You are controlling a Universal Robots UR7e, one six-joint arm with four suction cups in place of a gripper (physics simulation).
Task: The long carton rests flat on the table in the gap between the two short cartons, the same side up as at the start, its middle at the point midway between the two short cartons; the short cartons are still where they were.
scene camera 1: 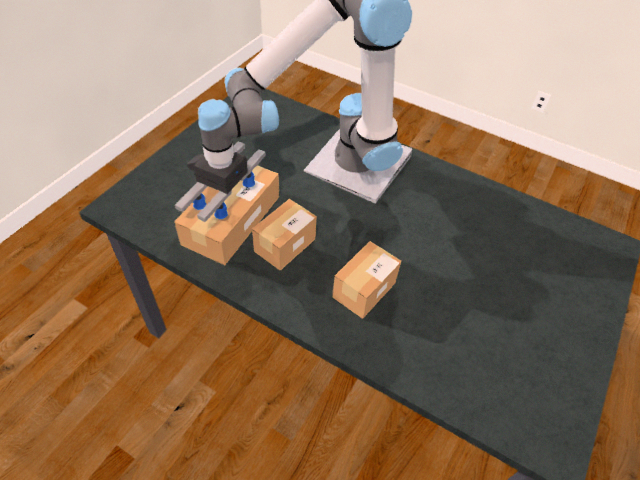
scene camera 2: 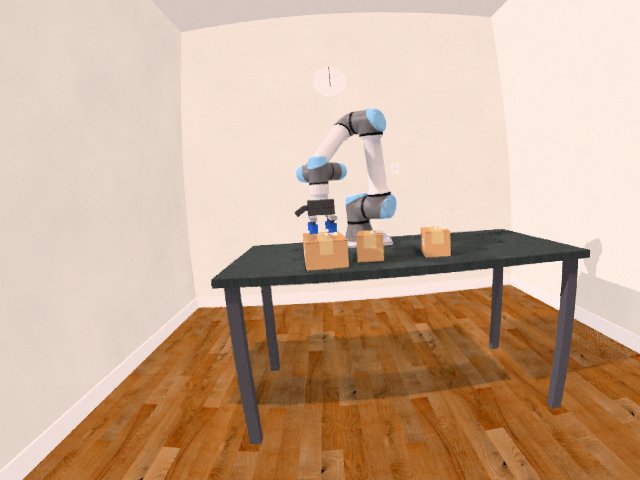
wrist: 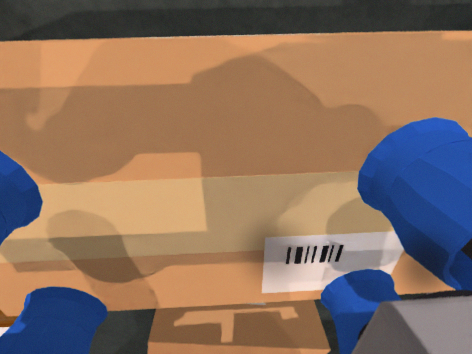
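Where they show: hand, tool point: [scene camera 2: 322, 230] [wrist: 209, 252]; arm's base, link origin: [scene camera 1: 357, 156].
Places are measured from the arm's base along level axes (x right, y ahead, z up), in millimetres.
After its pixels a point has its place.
The long carton [scene camera 1: 237, 227] @[x 143, y 502, z 61 mm] [scene camera 2: 326, 258] @[x 221, y 580, z 15 mm] [wrist: 150, 120] @[x 269, y 460, z 78 mm] lies flat on the table, left of both short cartons, its taped and labelled face up. The nearer short carton [scene camera 1: 281, 240] @[x 7, y 496, z 78 mm] [scene camera 2: 370, 250] @[x 47, y 510, z 20 mm] [wrist: 200, 332] @[x 89, y 460, z 70 mm] stands close beside it. The other short carton [scene camera 1: 361, 284] @[x -240, y 524, z 79 mm] [scene camera 2: 436, 248] @[x -212, y 541, z 10 mm] stands farther right, with a gap of table between the two short ones. My gripper [scene camera 1: 224, 190] @[x 221, y 441, z 100 mm] [scene camera 2: 322, 227] @[x 221, y 441, z 100 mm] hangs level over the long carton, its blue cups close above the top. The cups and their shadows show apart in the wrist view; I see no carton held. The fourth cup is hidden in scene camera 1.
The dark table [scene camera 1: 491, 361] @[x -603, y 512, z -22 mm] [scene camera 2: 268, 268] @[x 438, y 489, z -22 mm] carries all three cartons. The arm's base stands on a pale plate [scene camera 1: 325, 167] @[x 73, y 91, z -10 mm] behind the cartons. The long carton's near end lies close to the table's front edge.
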